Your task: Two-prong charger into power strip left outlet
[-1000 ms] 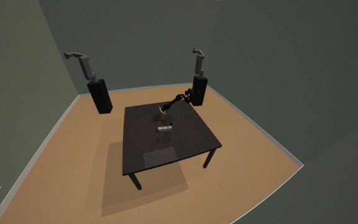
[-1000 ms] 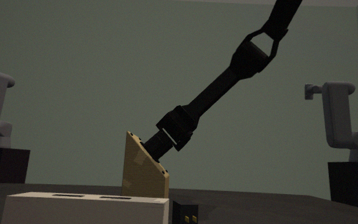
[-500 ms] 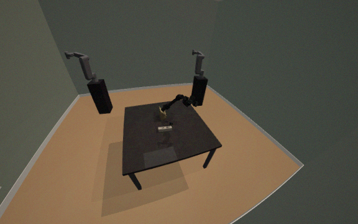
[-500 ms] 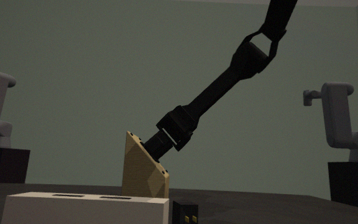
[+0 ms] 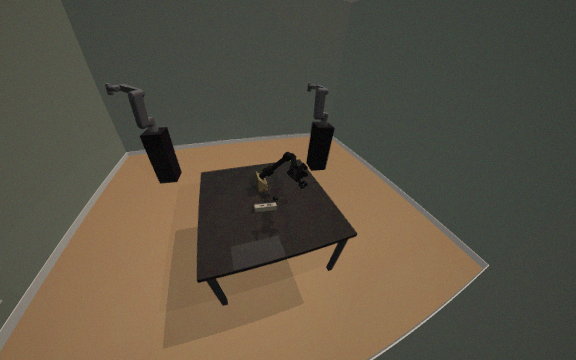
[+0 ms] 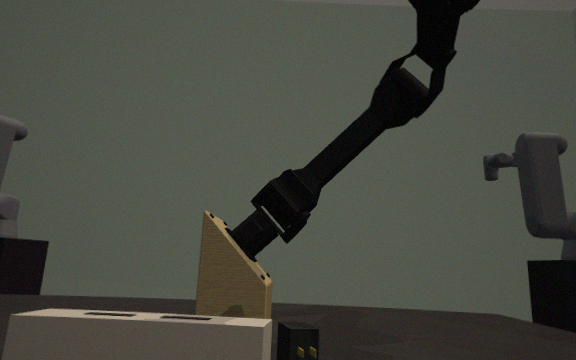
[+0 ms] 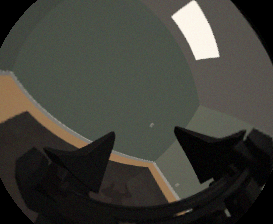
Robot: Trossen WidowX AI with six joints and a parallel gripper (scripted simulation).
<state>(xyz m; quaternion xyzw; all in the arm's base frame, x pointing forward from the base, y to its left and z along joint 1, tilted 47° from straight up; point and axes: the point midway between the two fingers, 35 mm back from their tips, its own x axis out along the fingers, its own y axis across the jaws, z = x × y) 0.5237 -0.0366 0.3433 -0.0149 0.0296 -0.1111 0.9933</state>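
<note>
The black two-prong charger is 420 mm below my gripper tip, 290 mm behind it and 100 mm to the right of it.
</note>
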